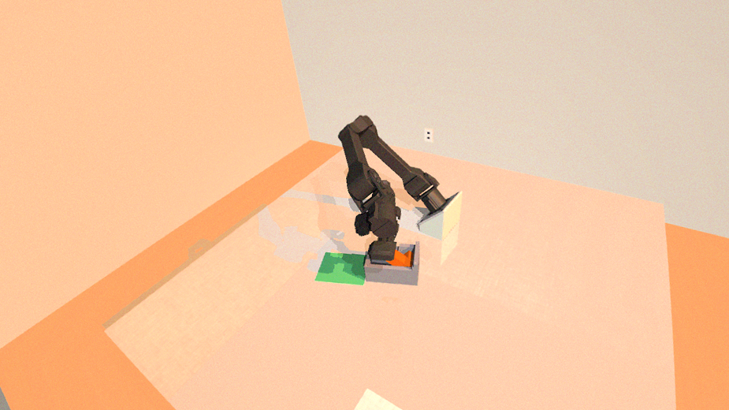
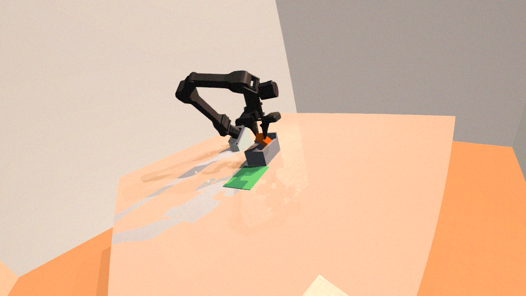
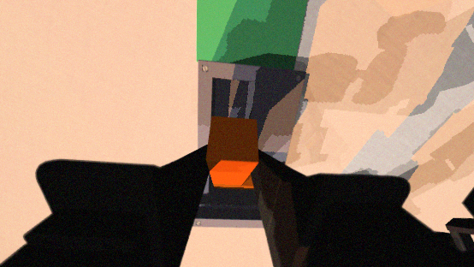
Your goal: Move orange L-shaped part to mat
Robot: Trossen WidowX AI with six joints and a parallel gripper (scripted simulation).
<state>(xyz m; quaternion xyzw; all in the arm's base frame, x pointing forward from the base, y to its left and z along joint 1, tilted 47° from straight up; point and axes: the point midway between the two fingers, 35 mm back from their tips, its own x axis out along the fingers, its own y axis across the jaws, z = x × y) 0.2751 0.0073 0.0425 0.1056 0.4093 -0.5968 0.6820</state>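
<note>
Now: gripper tip 14 cm to the left of the green mat, 11 cm above it and 5 cm short of it. Also, from my gripper tip: orange L-shaped part: 3 cm below, 3 cm behind, 2 cm to the left.
</note>
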